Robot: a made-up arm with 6 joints.
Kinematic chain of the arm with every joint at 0, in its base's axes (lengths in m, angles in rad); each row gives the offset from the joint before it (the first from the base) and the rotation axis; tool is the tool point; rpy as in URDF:
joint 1: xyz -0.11 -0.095 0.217 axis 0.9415 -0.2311 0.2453
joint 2: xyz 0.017 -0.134 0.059 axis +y
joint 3: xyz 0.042 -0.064 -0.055 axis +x
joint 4: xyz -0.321 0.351 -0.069 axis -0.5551 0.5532 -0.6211
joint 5: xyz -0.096 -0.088 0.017 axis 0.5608 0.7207 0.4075
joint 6: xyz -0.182 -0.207 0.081 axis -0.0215 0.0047 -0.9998
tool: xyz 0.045 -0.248 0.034 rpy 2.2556 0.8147 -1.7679
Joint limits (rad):
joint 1: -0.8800..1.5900
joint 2: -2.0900..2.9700
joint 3: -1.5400..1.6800
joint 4: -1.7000..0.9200
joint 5: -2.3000..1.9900
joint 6: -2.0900..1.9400
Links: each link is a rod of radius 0.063 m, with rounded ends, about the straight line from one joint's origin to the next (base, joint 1, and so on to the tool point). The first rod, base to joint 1, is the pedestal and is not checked.
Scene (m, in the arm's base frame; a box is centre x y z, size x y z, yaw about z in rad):
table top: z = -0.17
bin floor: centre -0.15 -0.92 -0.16 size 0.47 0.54 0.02 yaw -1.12
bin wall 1: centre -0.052 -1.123 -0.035 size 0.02 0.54 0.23 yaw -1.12
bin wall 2: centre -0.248 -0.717 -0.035 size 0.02 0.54 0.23 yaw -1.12
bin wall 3: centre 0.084 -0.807 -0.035 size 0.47 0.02 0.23 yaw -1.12
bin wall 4: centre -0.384 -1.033 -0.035 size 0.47 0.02 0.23 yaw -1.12
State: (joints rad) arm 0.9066 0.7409 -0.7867 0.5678 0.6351 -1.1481
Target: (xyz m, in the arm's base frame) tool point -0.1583 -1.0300 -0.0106
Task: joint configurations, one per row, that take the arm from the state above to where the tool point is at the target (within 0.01 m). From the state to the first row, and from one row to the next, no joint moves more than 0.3 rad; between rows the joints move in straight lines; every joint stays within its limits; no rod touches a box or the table.
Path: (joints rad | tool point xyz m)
1: 0.9985 0.7372 -0.5038 0.6265 0.4541 -0.8846 | -0.3135 -0.4956 0.2190
2: 1.0905 0.7334 -0.2209 0.6852 0.2731 -0.6211 | -0.2878 -0.6002 0.2374
3: 1.1824 0.7297 0.0621 0.7439 0.0922 -0.3575 | -0.2621 -0.7200 0.2264
4: 1.2744 0.7260 0.3450 0.8026 -0.0888 -0.0940 | -0.2333 -0.8411 0.1810
5: 1.3663 0.7223 0.6279 0.8613 -0.2698 0.1695 | -0.1990 -0.9490 0.1010
6: 1.4583 0.7185 0.9108 0.9200 -0.4508 0.4330 | -0.1583 -1.0300 -0.0106

